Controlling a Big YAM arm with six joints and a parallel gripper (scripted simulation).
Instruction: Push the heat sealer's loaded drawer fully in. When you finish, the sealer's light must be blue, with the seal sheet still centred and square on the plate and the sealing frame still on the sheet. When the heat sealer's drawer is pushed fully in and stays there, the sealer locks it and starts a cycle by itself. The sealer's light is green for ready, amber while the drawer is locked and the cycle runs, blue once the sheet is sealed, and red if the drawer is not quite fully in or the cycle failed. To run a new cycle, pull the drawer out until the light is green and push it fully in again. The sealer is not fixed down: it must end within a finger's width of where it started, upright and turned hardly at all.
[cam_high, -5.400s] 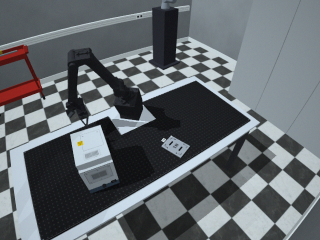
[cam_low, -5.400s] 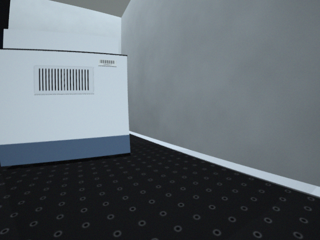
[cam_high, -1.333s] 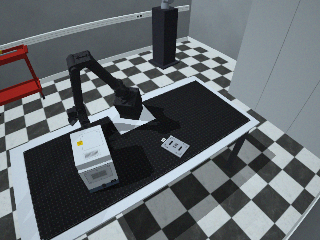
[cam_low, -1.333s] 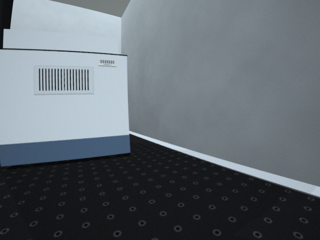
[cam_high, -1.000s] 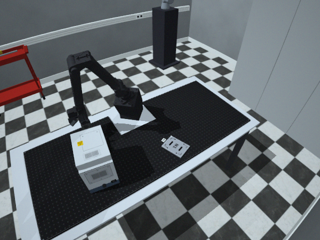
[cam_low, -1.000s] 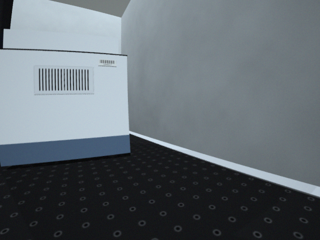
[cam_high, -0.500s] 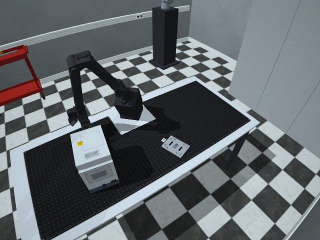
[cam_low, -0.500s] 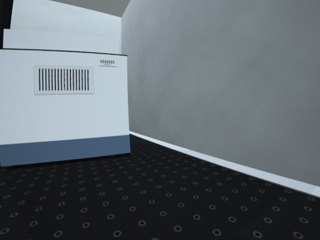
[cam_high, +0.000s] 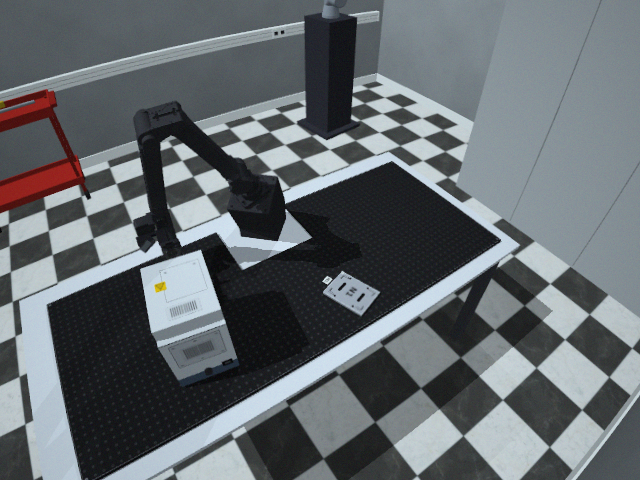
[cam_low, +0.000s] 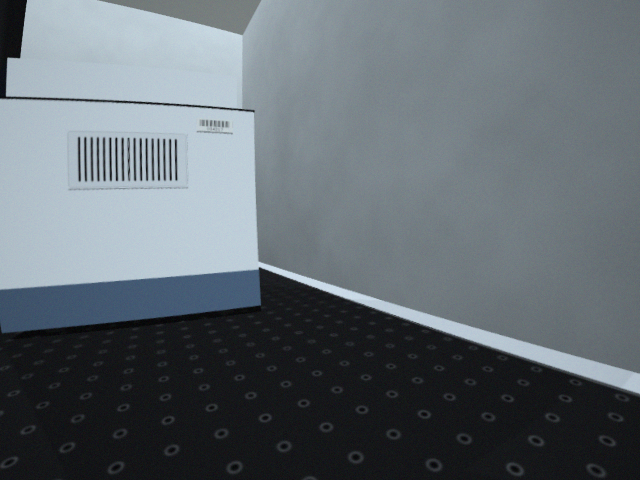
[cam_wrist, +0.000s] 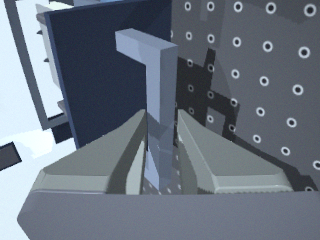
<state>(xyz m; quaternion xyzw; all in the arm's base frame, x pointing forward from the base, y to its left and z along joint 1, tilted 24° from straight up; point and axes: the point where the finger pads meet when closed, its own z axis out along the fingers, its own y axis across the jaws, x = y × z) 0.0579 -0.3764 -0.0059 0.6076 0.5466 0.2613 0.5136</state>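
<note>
Now: the dark blue drawer 100 mm ahead of my hand, 30 mm to the right of it and 10 mm below it. The rest, counted from my hand: tiny tag: 330 mm ahead, 410 mm to the left, 90 mm below.
</note>
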